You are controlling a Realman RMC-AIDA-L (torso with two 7-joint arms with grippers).
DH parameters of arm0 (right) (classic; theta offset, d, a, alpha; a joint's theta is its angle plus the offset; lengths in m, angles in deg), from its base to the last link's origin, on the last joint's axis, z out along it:
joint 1: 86.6 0.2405 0 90
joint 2: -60.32 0 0 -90
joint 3: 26.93 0.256 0 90
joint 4: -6.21 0 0 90
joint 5: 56.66 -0.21 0 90
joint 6: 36.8 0 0 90
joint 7: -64.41 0.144 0 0
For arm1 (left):
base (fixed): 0 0 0 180
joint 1: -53.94 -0.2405 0 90
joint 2: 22.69 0 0 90
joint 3: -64.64 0.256 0 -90
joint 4: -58.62 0 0 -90
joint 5: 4.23 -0.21 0 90
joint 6: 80.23 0 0 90
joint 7: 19.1 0.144 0 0
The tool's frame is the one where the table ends.
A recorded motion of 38 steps. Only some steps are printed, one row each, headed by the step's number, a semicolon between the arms.
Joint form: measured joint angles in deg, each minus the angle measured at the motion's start. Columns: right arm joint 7, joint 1, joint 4, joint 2, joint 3, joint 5, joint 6; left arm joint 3, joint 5, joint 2, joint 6, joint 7, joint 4, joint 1.
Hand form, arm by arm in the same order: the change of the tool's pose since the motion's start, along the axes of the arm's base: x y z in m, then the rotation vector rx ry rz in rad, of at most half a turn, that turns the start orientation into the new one. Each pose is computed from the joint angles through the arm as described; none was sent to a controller.
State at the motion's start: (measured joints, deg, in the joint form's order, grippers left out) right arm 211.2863 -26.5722 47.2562 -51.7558 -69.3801 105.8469 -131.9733; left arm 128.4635 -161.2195 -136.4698 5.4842 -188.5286 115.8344 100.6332
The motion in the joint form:
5: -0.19 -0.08 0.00 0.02 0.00 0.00 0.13; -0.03 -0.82 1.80 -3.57 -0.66 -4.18 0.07
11: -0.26 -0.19 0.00 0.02 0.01 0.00 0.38; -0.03 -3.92 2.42 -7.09 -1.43 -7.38 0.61
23: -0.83 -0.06 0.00 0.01 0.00 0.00 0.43; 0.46 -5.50 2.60 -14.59 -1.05 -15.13 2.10
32: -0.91 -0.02 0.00 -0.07 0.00 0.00 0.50; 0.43 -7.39 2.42 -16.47 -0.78 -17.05 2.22
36: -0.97 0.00 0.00 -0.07 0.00 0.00 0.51; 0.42 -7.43 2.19 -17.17 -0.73 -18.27 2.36
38: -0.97 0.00 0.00 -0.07 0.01 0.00 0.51; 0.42 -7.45 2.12 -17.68 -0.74 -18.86 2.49
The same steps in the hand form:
5: 0.0006 0.0001 0.0002 0.0012 -0.0006 0.0025; -0.0185 0.0060 0.0071 0.0416 0.0288 0.0359
11: 0.0015 0.0004 0.0002 0.0048 -0.0010 0.0033; -0.0321 0.0116 0.0109 0.0787 0.0847 0.0516
23: 0.0006 0.0009 0.0002 0.0017 -0.0016 0.0151; -0.0492 0.0185 -0.0003 0.1004 0.1209 0.0496
32: 0.0001 0.0010 -0.0004 0.0011 -0.0011 0.0176; -0.0575 0.0179 -0.0025 0.1000 0.1534 0.0492
36: 0.0000 0.0011 -0.0004 0.0008 -0.0012 0.0189; -0.0601 0.0163 -0.0069 0.0934 0.1520 0.0556
38: 0.0000 0.0011 -0.0004 0.0009 -0.0011 0.0189; -0.0609 0.0163 -0.0086 0.0936 0.1517 0.0562

